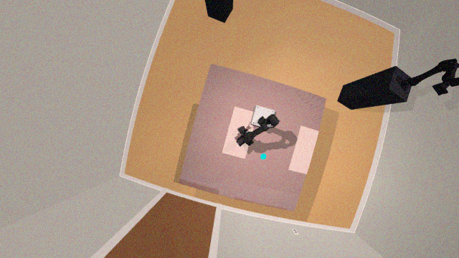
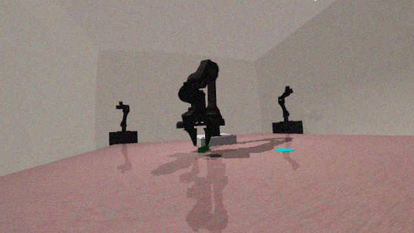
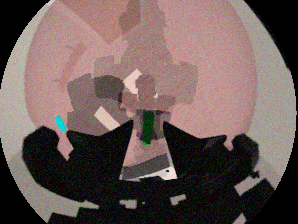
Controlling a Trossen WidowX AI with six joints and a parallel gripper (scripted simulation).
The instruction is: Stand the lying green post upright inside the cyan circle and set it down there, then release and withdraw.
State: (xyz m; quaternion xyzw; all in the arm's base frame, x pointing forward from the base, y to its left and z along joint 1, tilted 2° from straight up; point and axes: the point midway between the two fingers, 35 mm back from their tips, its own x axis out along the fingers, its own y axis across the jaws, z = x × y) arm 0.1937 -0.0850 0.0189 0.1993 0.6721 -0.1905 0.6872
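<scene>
The green post is 20 mm behind my gripper tip, 10 mm to the left of it and 10 mm below it. Round my gripper tip: cyan circle: 110 mm ahead, 270 mm to the left, 20 mm below.
</scene>
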